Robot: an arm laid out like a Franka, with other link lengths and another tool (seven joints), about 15 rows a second.
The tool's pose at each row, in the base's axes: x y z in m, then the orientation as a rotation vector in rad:
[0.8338 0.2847 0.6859 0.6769 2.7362 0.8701]
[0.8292 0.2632 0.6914 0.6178 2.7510 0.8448]
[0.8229 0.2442 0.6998 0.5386 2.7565 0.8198]
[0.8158 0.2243 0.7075 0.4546 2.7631 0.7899]
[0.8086 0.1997 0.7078 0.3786 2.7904 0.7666]
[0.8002 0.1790 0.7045 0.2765 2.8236 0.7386]
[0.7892 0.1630 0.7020 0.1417 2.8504 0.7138]
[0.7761 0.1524 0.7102 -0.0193 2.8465 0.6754]
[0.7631 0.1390 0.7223 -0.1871 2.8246 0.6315]
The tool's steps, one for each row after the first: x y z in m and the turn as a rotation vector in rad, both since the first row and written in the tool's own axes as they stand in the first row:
[-0.0065 -0.0140 -0.0166 0.0135 0.0031 -0.0426]
[-0.0104 -0.0251 -0.0348 0.0215 0.0002 -0.0999]
[-0.0140 -0.0376 -0.0532 0.0328 -0.0012 -0.1609]
[-0.0195 -0.0579 -0.0679 0.0498 0.0198 -0.2118]
[-0.0218 -0.0778 -0.0782 0.0701 0.0494 -0.2789]
[-0.0197 -0.0949 -0.0876 0.0844 0.0830 -0.3665]
[-0.0136 -0.1025 -0.1035 0.0947 0.0958 -0.4783]
[-0.0092 -0.1099 -0.1241 0.1030 0.1008 -0.5986]

